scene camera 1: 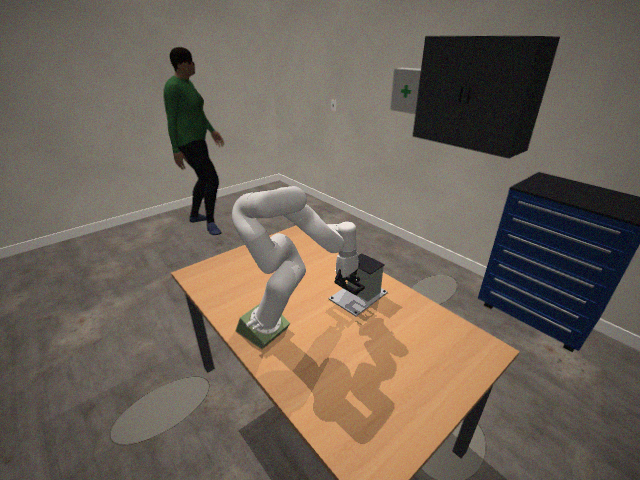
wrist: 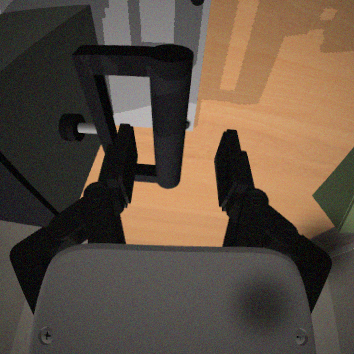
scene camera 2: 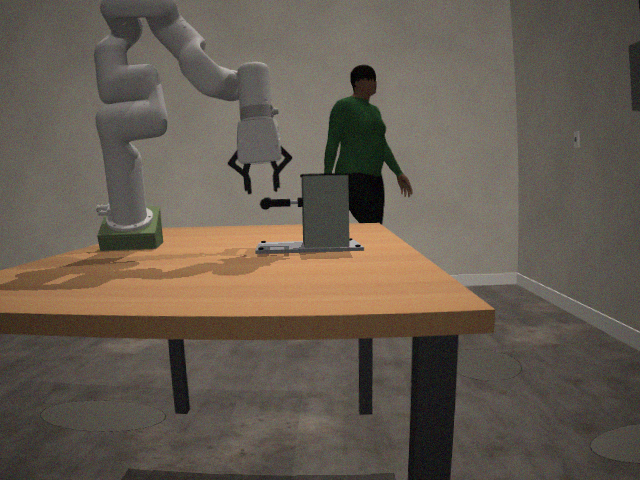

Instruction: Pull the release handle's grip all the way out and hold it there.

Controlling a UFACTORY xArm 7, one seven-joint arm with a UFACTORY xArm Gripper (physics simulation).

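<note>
The release handle's black grip [scene camera 2: 265, 203] [wrist: 170, 110] is a bar on a rectangular frame, standing off the left side of the grey-green housing [scene camera 1: 374, 281] [scene camera 2: 325, 211] [wrist: 45, 90] in the second scene view. A short stretch of metal rod [scene camera 2: 293, 202] [wrist: 87, 128] shows between frame and housing. My gripper [scene camera 1: 346, 279] [scene camera 2: 262, 191] [wrist: 177, 141] is open and empty, pointing down with its fingertips a little above the grip. In the wrist view the bar lies between the two finger lines, nearer the left finger, which overlaps the frame's opening. In the first scene view the grip blends with the dark fingers.
The housing stands on a light metal base plate [scene camera 1: 342, 296] [scene camera 2: 268, 251] bolted to the wooden table [scene camera 1: 444, 356] [scene camera 2: 248, 297]. My arm's green base block [scene camera 1: 261, 338] [scene camera 2: 131, 240] [wrist: 337, 192] is opposite the housing. A person in green [scene camera 1: 186, 111] [scene camera 2: 359, 136] stands beyond the table.
</note>
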